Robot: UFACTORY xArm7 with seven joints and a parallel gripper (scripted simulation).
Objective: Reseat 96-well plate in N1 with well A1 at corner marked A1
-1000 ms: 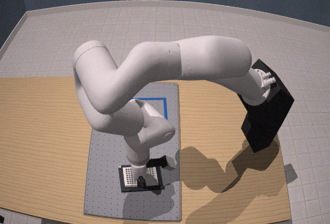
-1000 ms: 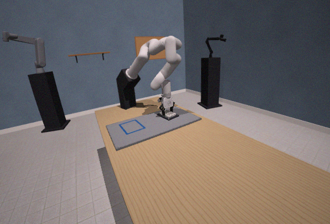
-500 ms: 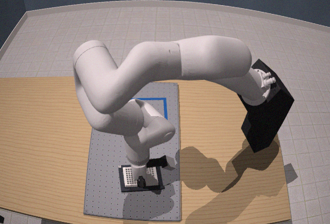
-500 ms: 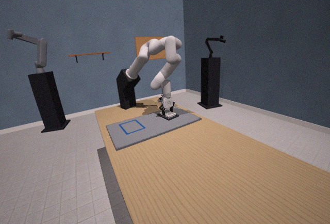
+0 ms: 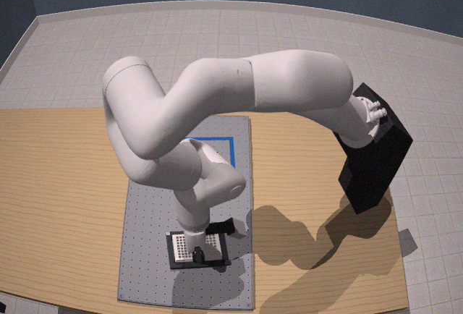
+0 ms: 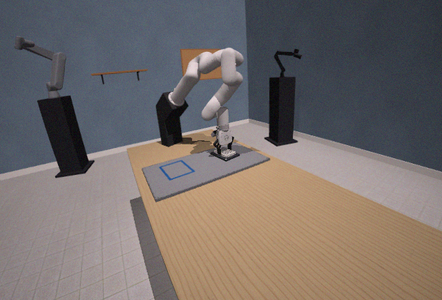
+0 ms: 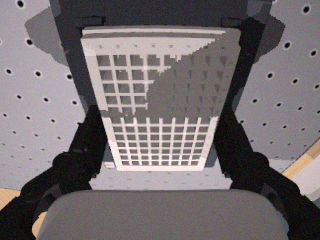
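Now: the dark plate nest N1 2 cm below my hand. From my hand the other things lie so: white 96-well plate 1 cm below.
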